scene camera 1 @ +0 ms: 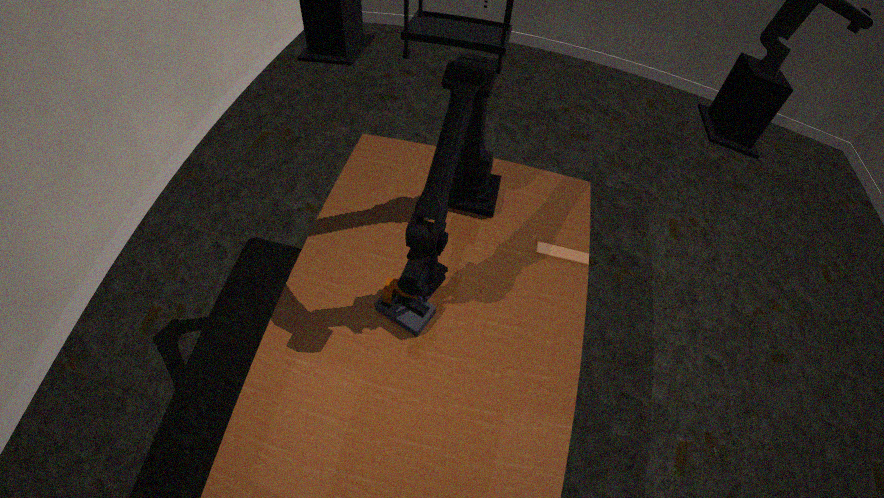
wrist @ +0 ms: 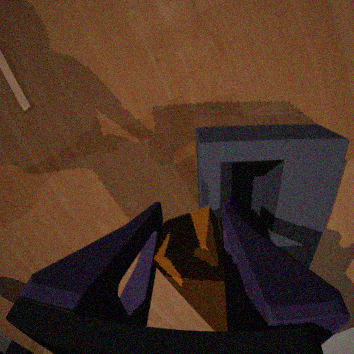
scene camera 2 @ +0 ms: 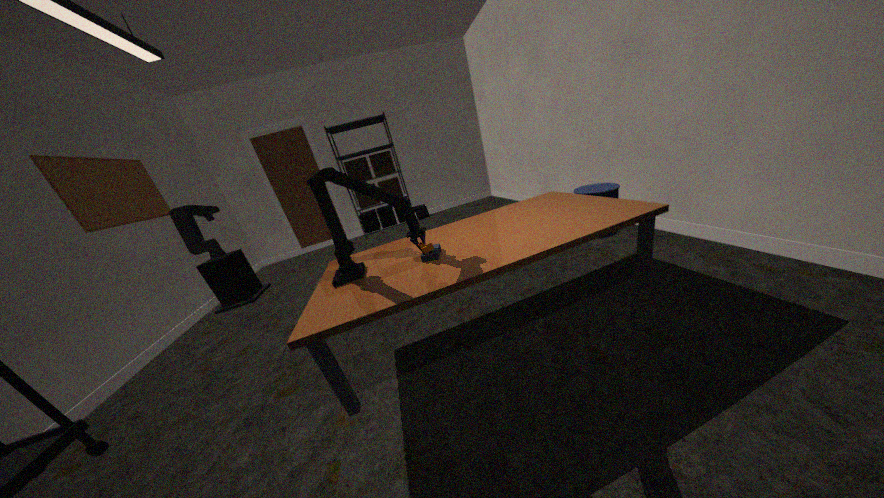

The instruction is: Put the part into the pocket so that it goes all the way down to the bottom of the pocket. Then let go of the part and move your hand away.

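Places are measured from the arm's base along level axes (x right, y ahead, z up), in millimetres.
Where they show: gripper, fingertip midpoint: [scene camera 1: 426, 297] [wrist: 191, 210]; arm's base at its link origin: [scene camera 1: 473, 189] [scene camera 2: 349, 271].
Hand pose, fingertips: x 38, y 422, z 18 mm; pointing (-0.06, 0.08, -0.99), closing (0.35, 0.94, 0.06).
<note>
Things, the pixels of their top centre, and the offset from my fingertips. "spot": a spot on its surface instead. Level surfaces: height alone.
- orange part at its top centre: [wrist: 251, 317] [scene camera 1: 404, 289] [scene camera 2: 424, 242] dx +55, dy +14, dz +39 mm
- blue-grey block at its top centre: [wrist: 265, 239] [scene camera 1: 405, 305] [scene camera 2: 430, 249] dx +49, dy +36, dz -10 mm
- rectangular pocket at a spot on its surface: [wrist: 250, 192] spot: dx +29, dy +37, dz -41 mm
- wooden table at its surface level: dz -46 mm
The orange part [scene camera 1: 390, 289] [scene camera 2: 426, 248] [wrist: 202, 265] is held between the purple fingers of my gripper [wrist: 191, 210], which is shut on it. The blue-grey block [scene camera 1: 422, 323] [scene camera 2: 436, 252] [wrist: 312, 172] with the rectangular pocket [wrist: 250, 192] lies on the table. In the wrist view the part is left of the pocket, at the block's near left side, and the right finger covers part of the opening. In scene camera 1 the part shows at the block's left end, under the wrist. Its height over the block and its lower end are hard to tell.
The wooden table [scene camera 1: 395, 402] [scene camera 2: 544, 222] carries the arm's base [scene camera 1: 475, 194] [scene camera 2: 349, 273] behind the block. A pale strip [scene camera 1: 562, 253] [wrist: 15, 82] lies at the table's right side in scene camera 1. Arm shadows cross the wood around the block.
</note>
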